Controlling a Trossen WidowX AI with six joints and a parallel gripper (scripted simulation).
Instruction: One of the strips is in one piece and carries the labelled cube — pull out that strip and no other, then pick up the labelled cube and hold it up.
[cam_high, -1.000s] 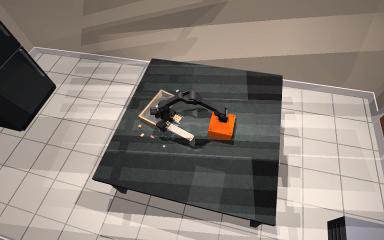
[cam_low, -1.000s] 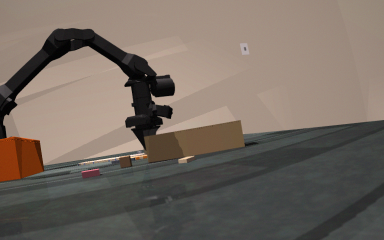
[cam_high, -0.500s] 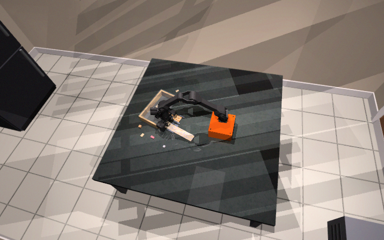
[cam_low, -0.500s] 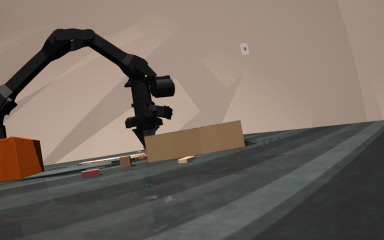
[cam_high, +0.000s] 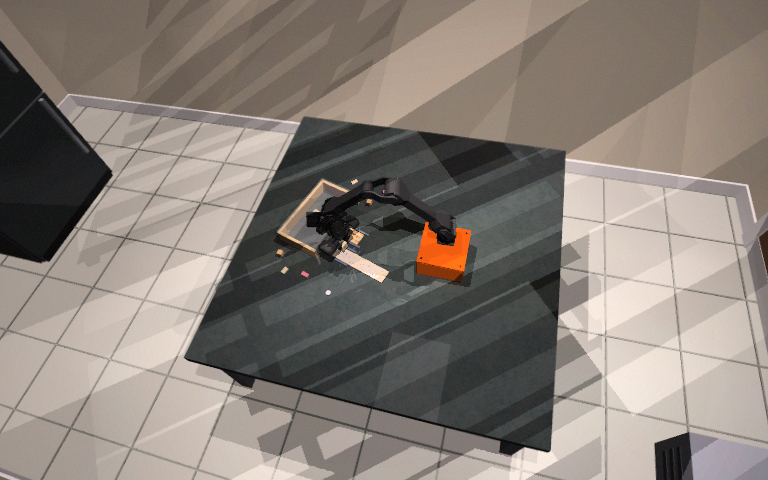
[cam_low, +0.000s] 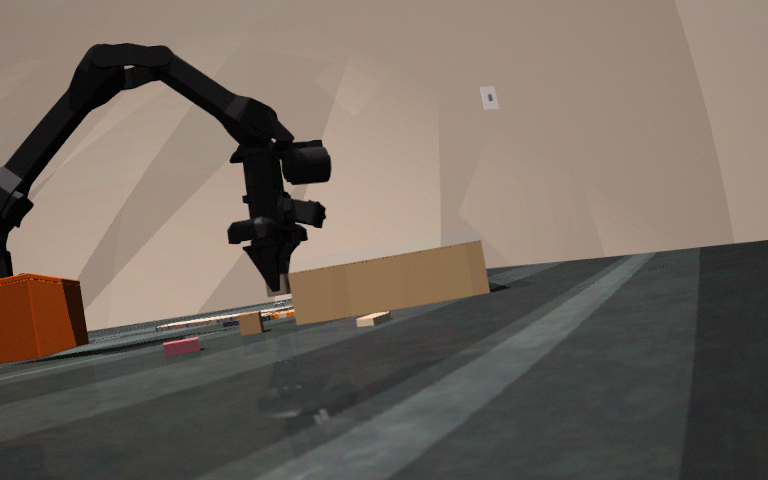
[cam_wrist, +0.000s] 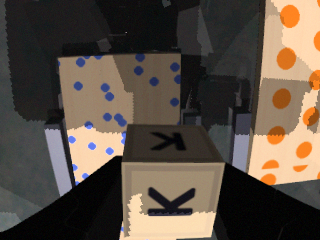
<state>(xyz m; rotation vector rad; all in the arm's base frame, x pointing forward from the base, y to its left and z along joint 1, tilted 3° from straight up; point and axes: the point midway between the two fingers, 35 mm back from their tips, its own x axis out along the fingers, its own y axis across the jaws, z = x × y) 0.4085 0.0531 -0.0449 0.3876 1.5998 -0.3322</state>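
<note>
My gripper tip is 8 cm to the left of the orange-dotted strip and 3 cm above it.
</note>
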